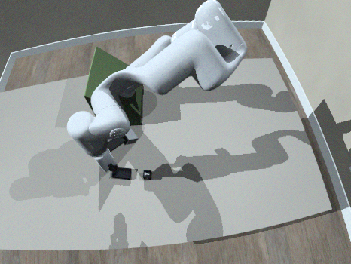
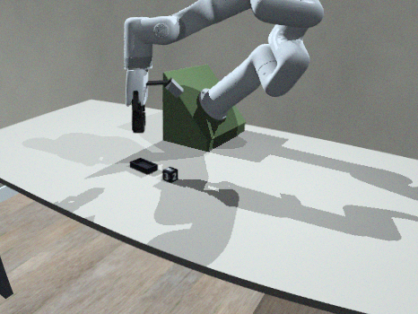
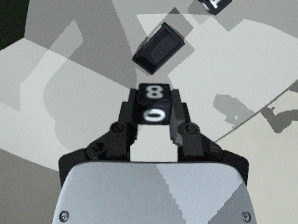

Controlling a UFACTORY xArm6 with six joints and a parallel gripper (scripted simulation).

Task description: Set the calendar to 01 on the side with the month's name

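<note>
Right now the black tray is 13 cm below my hand and 1 cm to the left of it. Also, from my hand: black cube: 1 cm below.
</note>
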